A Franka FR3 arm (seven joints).
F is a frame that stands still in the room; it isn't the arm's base.
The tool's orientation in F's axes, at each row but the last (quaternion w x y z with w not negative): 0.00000, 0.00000, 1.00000, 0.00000; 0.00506, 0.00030, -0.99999, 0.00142; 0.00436, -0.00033, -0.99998, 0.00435; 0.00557, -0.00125, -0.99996, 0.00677; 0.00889, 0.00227, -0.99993, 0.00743; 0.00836, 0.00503, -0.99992, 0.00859; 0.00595, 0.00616, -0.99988, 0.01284; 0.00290, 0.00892, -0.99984, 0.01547
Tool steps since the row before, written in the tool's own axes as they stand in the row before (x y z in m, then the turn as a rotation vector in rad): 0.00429, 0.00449, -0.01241, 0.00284, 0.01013, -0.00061; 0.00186, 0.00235, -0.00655, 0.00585, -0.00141, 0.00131; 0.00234, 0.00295, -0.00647, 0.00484, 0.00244, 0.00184; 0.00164, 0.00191, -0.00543, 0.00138, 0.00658, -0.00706; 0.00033, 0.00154, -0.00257, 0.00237, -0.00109, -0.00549; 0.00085, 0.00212, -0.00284, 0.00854, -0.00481, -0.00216; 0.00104, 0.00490, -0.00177, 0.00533, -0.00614, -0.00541; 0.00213, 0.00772, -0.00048, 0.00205, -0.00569, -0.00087
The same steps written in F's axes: -0.00429, 0.00449, 0.01241, -0.00284, 0.01013, 0.00061; -0.00180, 0.00237, 0.00656, -0.00586, -0.00142, -0.00125; -0.00228, 0.00301, 0.00646, -0.00485, 0.00243, -0.00182; -0.00157, 0.00199, 0.00542, -0.00129, 0.00668, 0.00699; -0.00029, 0.00158, 0.00255, -0.00227, -0.00102, 0.00555; -0.00082, 0.00216, 0.00282, -0.00845, -0.00486, 0.00239; -0.00108, 0.00493, 0.00166, -0.00519, -0.00606, 0.00563; -0.00227, 0.00769, 0.00025, -0.00194, -0.00570, 0.00106
